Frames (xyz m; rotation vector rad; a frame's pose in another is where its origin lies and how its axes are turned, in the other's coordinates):
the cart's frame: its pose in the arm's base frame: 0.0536 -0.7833 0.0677 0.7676 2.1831 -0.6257
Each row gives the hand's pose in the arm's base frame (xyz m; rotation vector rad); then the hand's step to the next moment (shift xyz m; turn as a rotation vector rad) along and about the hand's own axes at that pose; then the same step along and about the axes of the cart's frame.
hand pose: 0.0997 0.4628 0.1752 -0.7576 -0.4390 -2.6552
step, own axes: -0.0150 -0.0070 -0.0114 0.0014 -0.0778 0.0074
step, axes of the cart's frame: 0.0140 0.0103 0.0101 0.0466 0.0323 -0.0538
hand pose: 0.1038 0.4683 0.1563 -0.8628 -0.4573 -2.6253
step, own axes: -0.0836 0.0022 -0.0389 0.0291 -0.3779 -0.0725
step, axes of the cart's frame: 0.0368 0.0466 0.0706 0.3031 0.0876 -0.2222
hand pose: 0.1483 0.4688 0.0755 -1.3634 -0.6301 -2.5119
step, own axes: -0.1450 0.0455 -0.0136 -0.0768 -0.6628 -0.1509
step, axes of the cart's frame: 0.0238 0.0475 0.1430 0.5882 0.2034 -0.2838
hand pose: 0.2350 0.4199 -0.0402 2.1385 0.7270 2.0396
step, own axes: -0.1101 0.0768 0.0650 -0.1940 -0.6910 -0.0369
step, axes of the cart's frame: -0.0194 0.0055 0.1478 0.6315 0.3040 -0.1591
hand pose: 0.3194 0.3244 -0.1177 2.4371 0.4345 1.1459
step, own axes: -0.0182 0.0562 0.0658 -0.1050 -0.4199 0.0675
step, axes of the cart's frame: -0.0323 -0.0147 0.0810 0.3682 0.2361 -0.0234
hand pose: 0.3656 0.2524 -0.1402 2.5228 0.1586 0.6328
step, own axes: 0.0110 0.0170 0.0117 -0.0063 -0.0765 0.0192
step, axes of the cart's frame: -0.0175 -0.0029 0.0152 0.0589 0.0528 0.0027
